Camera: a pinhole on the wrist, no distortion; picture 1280 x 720 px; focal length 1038.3 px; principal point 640.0 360.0 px. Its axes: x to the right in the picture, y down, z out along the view. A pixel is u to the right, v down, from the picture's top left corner.
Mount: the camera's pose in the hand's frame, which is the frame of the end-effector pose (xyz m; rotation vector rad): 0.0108 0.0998 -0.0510 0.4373 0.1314 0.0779
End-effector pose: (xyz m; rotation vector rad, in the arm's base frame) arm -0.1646 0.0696 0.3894 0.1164 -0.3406 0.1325
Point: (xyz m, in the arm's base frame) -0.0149 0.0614 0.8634
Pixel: 1133.6 574.2
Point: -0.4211 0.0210 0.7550
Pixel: 196.0 694.1
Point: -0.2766 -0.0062 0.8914
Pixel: 589.0 616.4
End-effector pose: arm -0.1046 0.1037 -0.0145 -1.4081 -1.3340 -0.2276
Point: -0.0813 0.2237 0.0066
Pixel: 1058.3 319.6
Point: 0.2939 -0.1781 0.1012
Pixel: behind the camera
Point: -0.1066 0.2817 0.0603
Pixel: 1219.3 244.5
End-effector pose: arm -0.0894 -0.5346 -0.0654 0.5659 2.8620 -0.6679
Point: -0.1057 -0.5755 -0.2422
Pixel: 632.3 499.4
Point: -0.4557 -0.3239 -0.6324
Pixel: outside the picture
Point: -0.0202 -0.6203 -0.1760
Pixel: 88.1 336.7
